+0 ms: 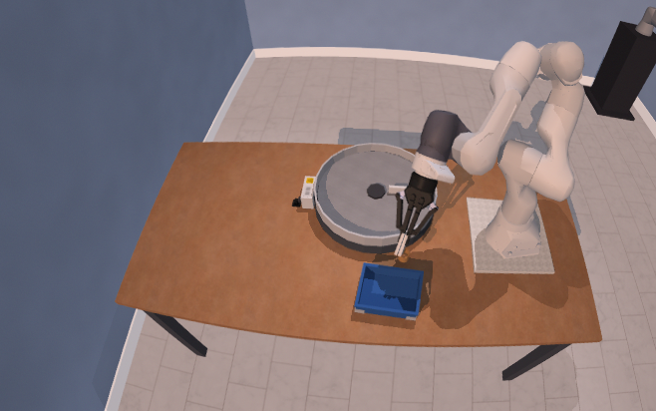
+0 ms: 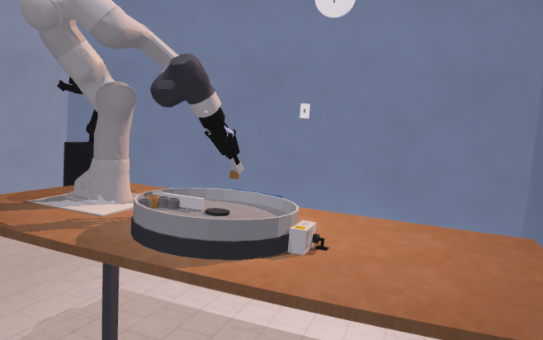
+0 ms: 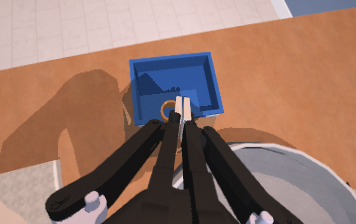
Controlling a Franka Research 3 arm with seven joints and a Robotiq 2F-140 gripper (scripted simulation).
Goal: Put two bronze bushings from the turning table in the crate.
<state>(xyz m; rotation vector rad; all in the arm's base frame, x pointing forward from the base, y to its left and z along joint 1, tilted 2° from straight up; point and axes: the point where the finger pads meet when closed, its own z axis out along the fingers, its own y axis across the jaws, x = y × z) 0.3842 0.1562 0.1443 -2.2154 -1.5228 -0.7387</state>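
Right now the blue crate is 2 cm ahead of my hand, 9 cm to the left of it and 14 cm below it. Round my hand: grey turning table 9 cm ahead, 27 cm to the right, 11 cm below.
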